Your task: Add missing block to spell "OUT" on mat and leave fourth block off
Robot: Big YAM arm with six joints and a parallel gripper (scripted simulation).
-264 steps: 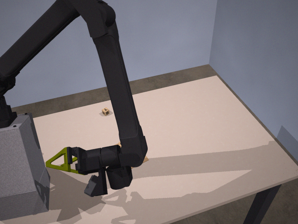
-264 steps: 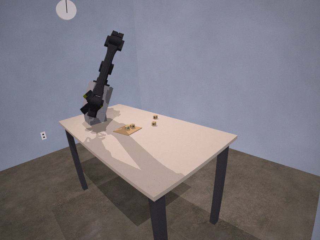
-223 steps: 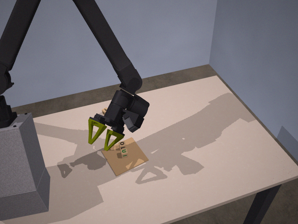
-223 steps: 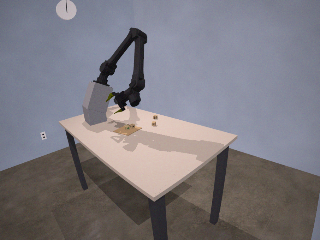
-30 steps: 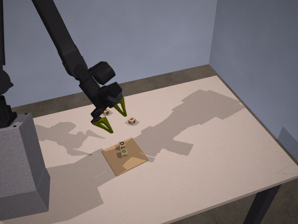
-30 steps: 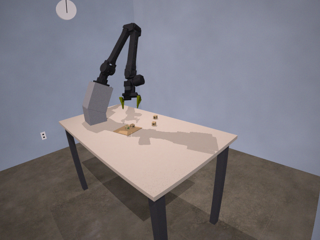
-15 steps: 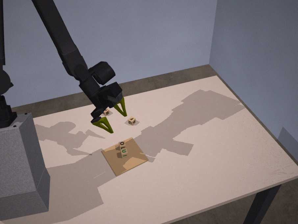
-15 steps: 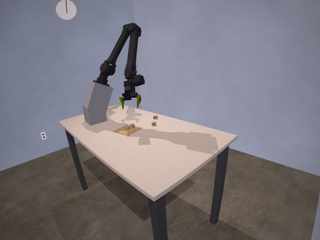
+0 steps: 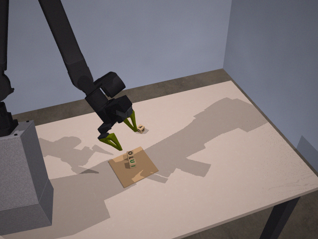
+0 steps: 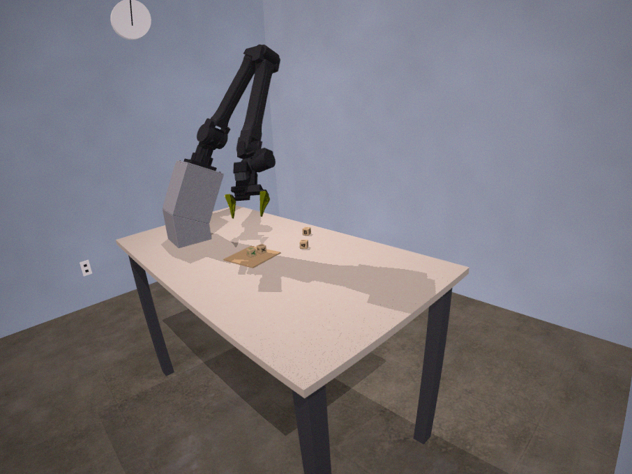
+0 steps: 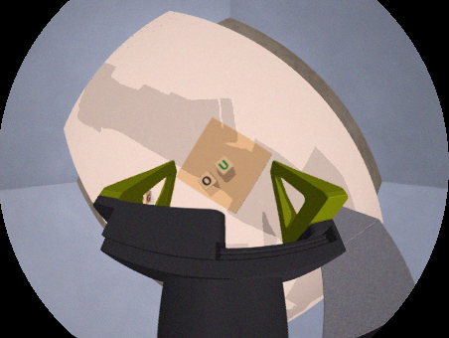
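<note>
My gripper is now 26 cm to the right of the T block, 13 cm above it and 3 cm past it. Also, from my hand: U block (13 cm below); mat (14 cm below).
</note>
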